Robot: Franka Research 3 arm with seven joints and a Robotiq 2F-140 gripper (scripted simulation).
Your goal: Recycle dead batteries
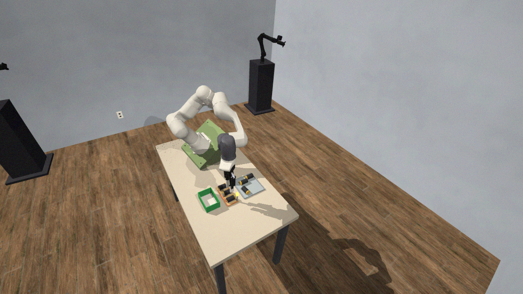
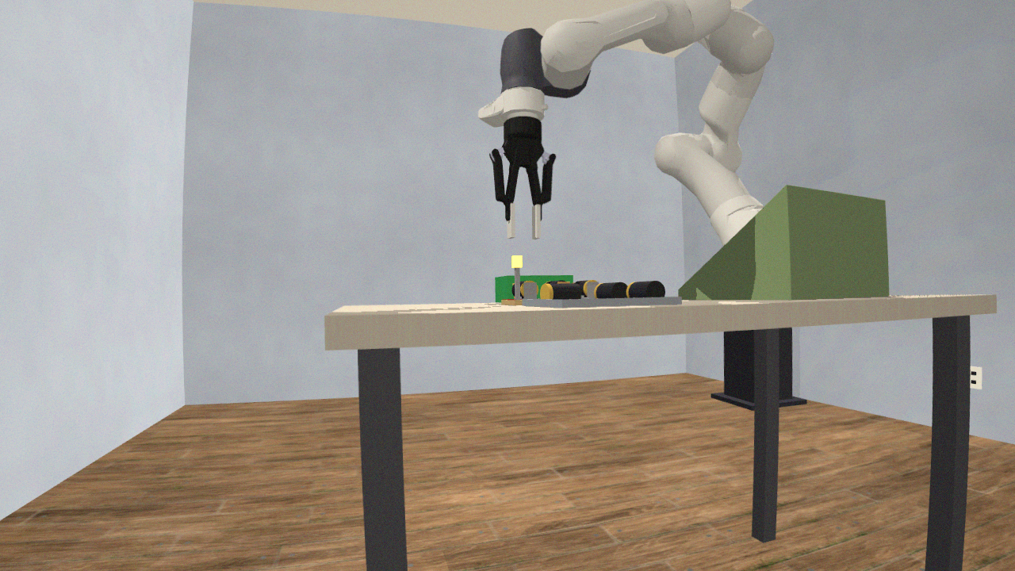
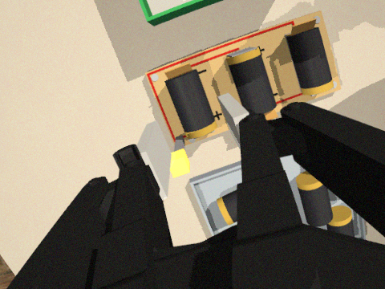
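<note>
My hand is 120 mm above the bulb post, 40 mm to the right of it and 20 mm short of it. Also, from my hand: battery holder 150 mm below, 60 mm behind; then green recycling box 140 mm to the right, 140 mm below, 50 mm behind; then grey tray 180 mm to the left, 160 mm below, 80 mm behind.
</note>
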